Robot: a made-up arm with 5 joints. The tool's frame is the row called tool.
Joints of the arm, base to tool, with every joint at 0 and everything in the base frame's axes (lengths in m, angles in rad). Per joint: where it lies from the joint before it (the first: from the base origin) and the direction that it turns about. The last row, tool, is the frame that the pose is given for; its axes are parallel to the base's.
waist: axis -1 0 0 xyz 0 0 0.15
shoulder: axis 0 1 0 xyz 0 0.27 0
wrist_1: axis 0 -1 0 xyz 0.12 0.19 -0.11
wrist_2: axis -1 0 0 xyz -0.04 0.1 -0.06
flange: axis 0 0 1 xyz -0.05 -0.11 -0.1
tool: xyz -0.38 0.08 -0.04
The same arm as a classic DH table. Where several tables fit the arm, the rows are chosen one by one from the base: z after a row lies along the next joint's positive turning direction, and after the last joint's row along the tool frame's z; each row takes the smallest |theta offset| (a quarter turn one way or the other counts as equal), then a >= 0, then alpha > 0; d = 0 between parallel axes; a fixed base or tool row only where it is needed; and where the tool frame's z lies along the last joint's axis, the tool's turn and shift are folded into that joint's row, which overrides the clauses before.
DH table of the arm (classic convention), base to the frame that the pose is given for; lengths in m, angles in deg. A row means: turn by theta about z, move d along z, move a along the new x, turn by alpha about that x. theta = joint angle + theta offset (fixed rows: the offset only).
base (fixed): a 0.0000; alpha 90.00; d 0.1500; theta_offset -90.00
waist: a 0.0000; alpha 90.00; d 0.0000; theta_offset -90.00
shoulder: a 0.1628; alpha 180.00; d 0.0000; theta_offset -47.49
wrist_1: a 0.0600; alpha 90.00; d -0.5600; theta_offset -47.49
wrist_2: a 0.1100; alpha -90.00; d 0.0900; theta_offset 90.00
flange: a -0.3883; alpha 0.00; d 0.0000; theta_offset 78.11
tool (fixed): a 0.0000; alpha 0.00; d -0.1400; theta_offset 11.89

